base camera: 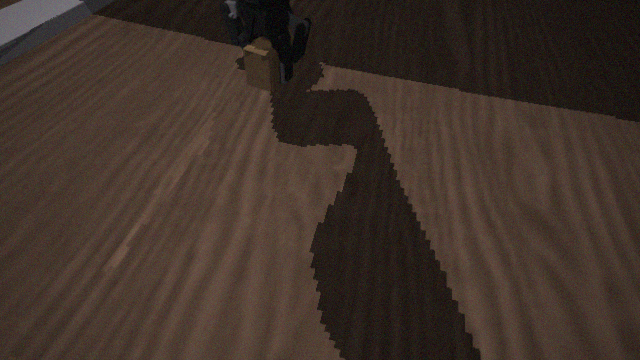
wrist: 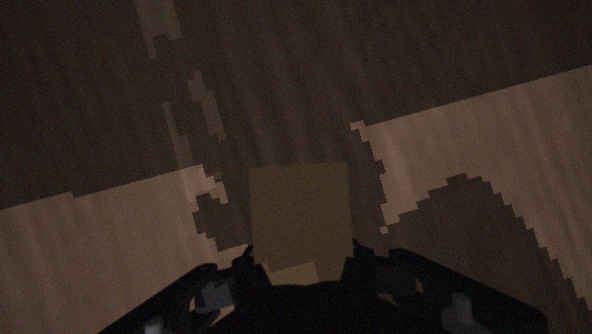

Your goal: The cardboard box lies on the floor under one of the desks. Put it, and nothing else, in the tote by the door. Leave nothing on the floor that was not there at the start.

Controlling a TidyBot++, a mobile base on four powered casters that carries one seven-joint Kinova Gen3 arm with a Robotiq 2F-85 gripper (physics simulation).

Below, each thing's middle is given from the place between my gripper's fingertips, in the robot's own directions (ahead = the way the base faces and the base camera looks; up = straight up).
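My hand is 20 mm below the cardboard box (base camera: 261, 61), 10 mm short of it and 10 mm to the left of it.
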